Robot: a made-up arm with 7 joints.
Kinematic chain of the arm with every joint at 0, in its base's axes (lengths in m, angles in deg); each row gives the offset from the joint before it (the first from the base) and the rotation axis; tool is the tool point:
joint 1: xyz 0 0.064 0 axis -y
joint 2: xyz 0 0.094 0 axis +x
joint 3: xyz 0 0 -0.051 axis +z
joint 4: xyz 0 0 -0.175 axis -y
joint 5: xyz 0 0 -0.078 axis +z
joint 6: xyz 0 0 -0.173 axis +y
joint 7: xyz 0 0 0 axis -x
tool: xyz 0 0 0
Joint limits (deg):
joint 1: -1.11..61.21
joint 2: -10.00..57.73
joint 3: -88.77..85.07
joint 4: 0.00..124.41
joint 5: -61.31..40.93
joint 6: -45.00..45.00
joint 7: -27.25..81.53
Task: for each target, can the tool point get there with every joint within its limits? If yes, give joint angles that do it. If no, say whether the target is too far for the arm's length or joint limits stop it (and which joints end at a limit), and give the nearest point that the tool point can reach.
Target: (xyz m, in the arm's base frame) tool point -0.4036 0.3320 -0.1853
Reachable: no: joint limits stop it (at a limit: joint 1, joint 2, joint 3, joint 4) | nearest point -0.1049 0.3393 0.0780 | short by 0.398 m
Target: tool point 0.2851 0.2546 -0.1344
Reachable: yes | joints 14.88 7.57 15.97 92.72 -8.22 9.09 30.90
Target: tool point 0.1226 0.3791 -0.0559
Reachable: yes | joints 30.67 2.96 70.32 114.50 27.51 30.47 -1.96
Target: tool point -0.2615 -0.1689 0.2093
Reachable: no: joint limits stop it (at a limit: joint 1, joint 2, joint 3, joint 4) | nearest point 0.0035 -0.0605 -0.0470 | short by 0.384 m
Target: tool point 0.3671 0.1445 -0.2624
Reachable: yes | joints 40.69 12.76 -45.71 37.73 -48.21 9.30 26.96
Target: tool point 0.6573 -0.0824 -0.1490
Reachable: no: too far | nearest point 0.4244 0.0189 -0.1279 | short by 0.255 m
